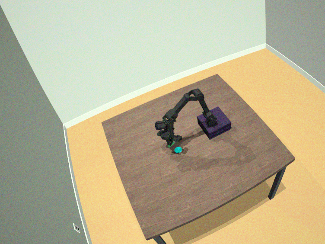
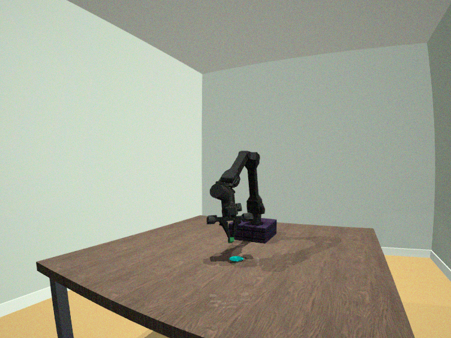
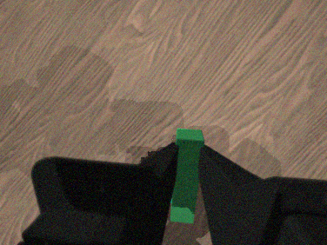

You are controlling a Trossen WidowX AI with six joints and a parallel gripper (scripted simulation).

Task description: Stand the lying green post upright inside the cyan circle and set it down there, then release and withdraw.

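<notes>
Right now my gripper tip is 10 cm above the cyan circle and 6 cm past it. From my gripper tip the other things lie so: green post (2 cm behind, 1 cm to the right, 1 cm below).
</notes>
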